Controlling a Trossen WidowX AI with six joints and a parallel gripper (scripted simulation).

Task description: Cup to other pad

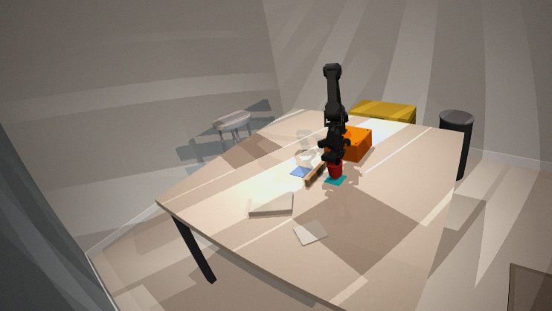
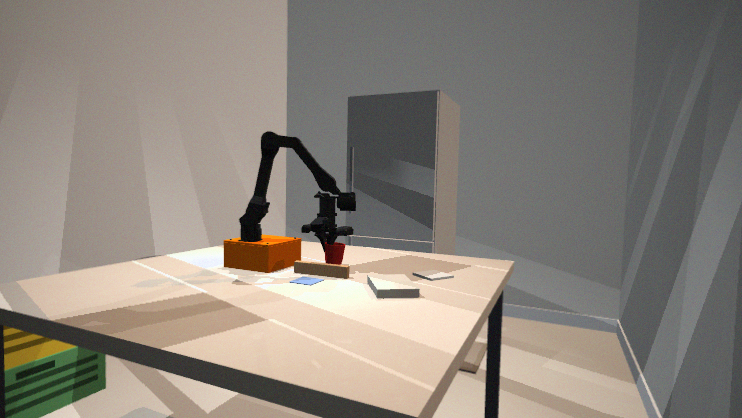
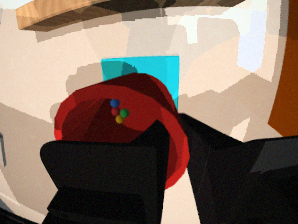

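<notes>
My gripper tip is now 7 cm above the cyan pad, 3 cm short of it and 1 cm to the left of it. From my gripper tip the other things lie so: wooden bar 10 cm to the right, 5 cm below, 2 cm ahead; blue pad 20 cm to the right, 7 cm below, 1 cm ahead; red cup 3 cm ahead, 1 cm to the right.
</notes>
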